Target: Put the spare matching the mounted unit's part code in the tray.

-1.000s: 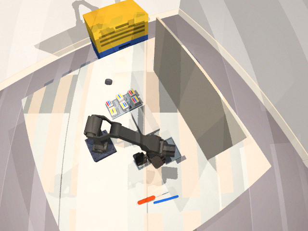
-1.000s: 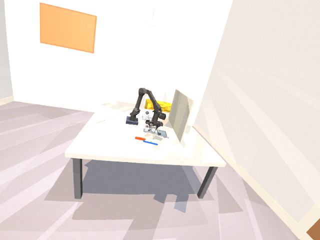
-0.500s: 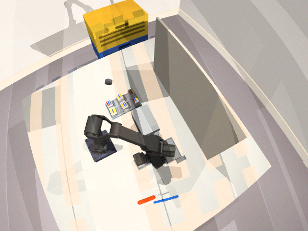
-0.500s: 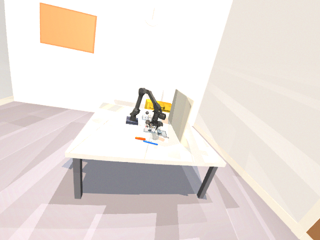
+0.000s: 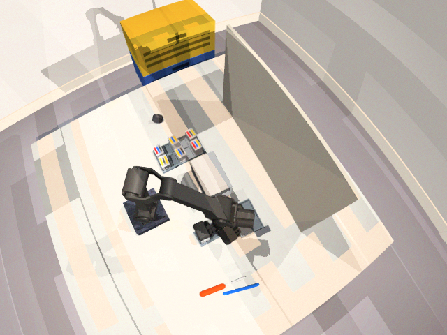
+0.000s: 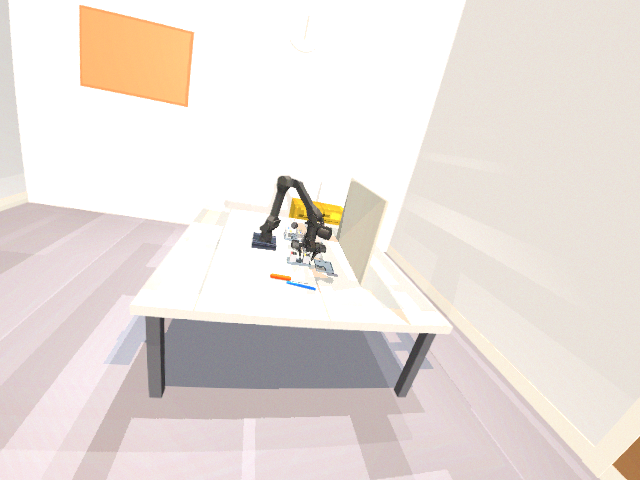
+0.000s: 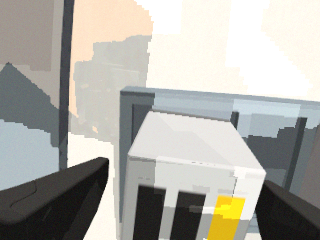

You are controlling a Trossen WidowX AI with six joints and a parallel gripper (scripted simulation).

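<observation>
The white spare block lies 2 cm above my gripper tip. Round my gripper tip: grey tray: 10 cm ahead, 1 cm to the right, 1 cm below; white box: 5 cm ahead, 19 cm to the left, 3 cm above; grey frame: 4 cm behind, 1 cm below.
</observation>
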